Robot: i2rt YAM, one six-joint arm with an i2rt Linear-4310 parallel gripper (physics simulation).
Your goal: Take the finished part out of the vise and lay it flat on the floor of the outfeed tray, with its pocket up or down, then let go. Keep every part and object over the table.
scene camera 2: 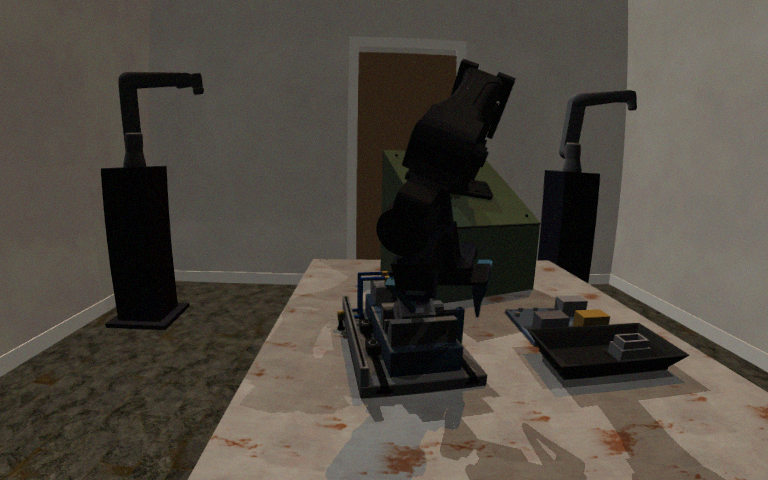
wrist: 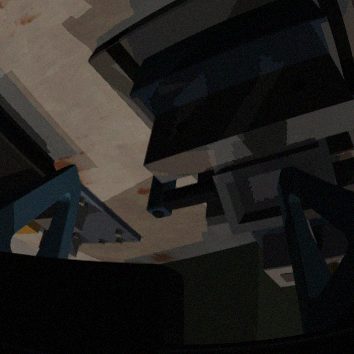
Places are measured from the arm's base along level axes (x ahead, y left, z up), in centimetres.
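Where they show: gripper, fingertip midpoint: (scene camera 2: pixel 445 313) (wrist: pixel 178 175).
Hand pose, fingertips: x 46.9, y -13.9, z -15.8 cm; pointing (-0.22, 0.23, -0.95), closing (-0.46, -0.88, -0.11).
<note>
After its pixels a point has its place.
The vise (scene camera 2: pixel 424 360) {x 49.7, y -17.3, z -21.9 cm} (wrist: pixel 300 45) {x 48.9, y -20.7, z -20.3 cm} stands on the table, dark blue with grey jaws. A grey part with a square pocket (wrist: pixel 267 192) {x 43.6, y -17.2, z -16.3 cm} sits pocket up beside the near jaw in the wrist view; in the scene view it is mostly hidden by the arm. My gripper (scene camera 2: pixel 438 308) {x 46.9, y -13.9, z -15.8 cm} (wrist: pixel 178 175) {x 46.9, y -13.9, z -15.8 cm} is open, fingers wide apart and pointing down at the vise. In the wrist view the right fingertip overlaps the part's right side and the left one is well off to the left, with nothing held. The black outfeed tray (scene camera 2: pixel 617 371) {x 53.6, y 13.8, z -24.8 cm} stands right of the vise, holding another grey pocketed part (scene camera 2: pixel 627 346) {x 50.1, y 18.0, z -22.4 cm}.
Behind the tray, a blue-grey plate (scene camera 2: pixel 519 323) {x 30.6, y 6.7, z -25.5 cm} (wrist: pixel 102 215) {x 31.0, y 7.5, z -25.5 cm} has grey blocks (scene camera 2: pixel 550 318) {x 37.0, y 10.0, z -22.0 cm} and a yellow block (scene camera 2: pixel 591 317) {x 38.0, y 18.7, z -22.0 cm} by it. A blue post (scene camera 2: pixel 459 322) {x 43.7, y -10.6, z -18.7 cm} (wrist: pixel 159 205) {x 43.7, y -10.9, z -16.6 cm} rises beside the vise jaw. A large green sloped box (scene camera 2: pixel 501 254) {x 10.6, y 9.9, z -15.7 cm} (wrist: pixel 220 295) {x 14.6, y -4.0, z -18.4 cm} stands behind the arm.
</note>
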